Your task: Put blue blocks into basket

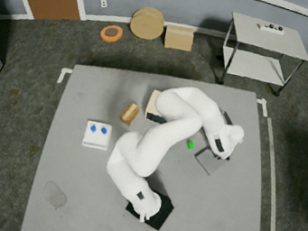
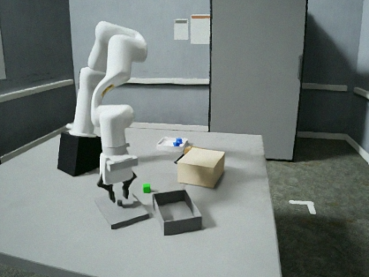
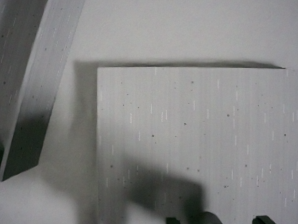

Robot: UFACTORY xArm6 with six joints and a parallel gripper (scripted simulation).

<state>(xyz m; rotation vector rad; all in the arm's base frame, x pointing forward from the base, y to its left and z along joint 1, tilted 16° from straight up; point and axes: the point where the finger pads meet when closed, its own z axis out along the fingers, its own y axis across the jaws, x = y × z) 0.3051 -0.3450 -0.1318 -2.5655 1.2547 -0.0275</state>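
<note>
My gripper is now 5 cm above the lid. Round my hand: metal box: 20 cm ahead, 4 cm below, 2 cm to the right; dark-rimmed drawer: 31 cm to the left, 24 cm ahead, 2 cm below; green block: 14 cm to the left, 6 cm ahead, 5 cm below.
</note>
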